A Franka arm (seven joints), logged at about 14 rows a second.
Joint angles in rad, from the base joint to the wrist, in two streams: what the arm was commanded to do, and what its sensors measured. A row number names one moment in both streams.
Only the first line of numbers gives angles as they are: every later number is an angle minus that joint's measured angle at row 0.
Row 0, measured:
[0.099 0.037 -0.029 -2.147 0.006 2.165 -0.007]
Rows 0 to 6, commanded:
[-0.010 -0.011 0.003 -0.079 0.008 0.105 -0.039]
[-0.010 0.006 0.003 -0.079 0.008 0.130 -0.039]
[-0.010 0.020 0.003 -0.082 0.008 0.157 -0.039]
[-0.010 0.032 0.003 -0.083 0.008 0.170 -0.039]
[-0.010 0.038 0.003 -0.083 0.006 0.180 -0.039]
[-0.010 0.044 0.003 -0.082 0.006 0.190 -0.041]
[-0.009 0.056 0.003 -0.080 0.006 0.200 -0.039]
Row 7, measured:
[-0.001 0.038 0.000 -0.083 0.000 0.170 -0.010]
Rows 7 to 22, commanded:
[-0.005 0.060 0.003 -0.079 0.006 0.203 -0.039]
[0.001 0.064 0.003 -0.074 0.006 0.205 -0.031]
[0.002 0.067 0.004 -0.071 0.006 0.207 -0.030]
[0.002 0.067 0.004 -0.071 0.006 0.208 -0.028]
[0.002 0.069 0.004 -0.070 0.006 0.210 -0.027]
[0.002 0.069 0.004 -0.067 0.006 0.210 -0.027]
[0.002 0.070 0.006 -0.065 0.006 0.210 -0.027]
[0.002 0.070 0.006 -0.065 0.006 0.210 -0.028]
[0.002 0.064 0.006 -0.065 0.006 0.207 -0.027]
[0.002 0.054 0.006 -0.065 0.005 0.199 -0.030]
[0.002 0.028 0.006 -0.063 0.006 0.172 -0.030]
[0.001 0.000 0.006 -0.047 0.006 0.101 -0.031]
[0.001 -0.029 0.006 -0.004 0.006 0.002 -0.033]
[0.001 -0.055 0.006 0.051 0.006 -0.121 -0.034]
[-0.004 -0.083 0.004 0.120 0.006 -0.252 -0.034]
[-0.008 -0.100 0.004 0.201 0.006 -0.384 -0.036]
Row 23, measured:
[0.000 -0.026 0.006 0.067 0.000 -0.159 -0.011]
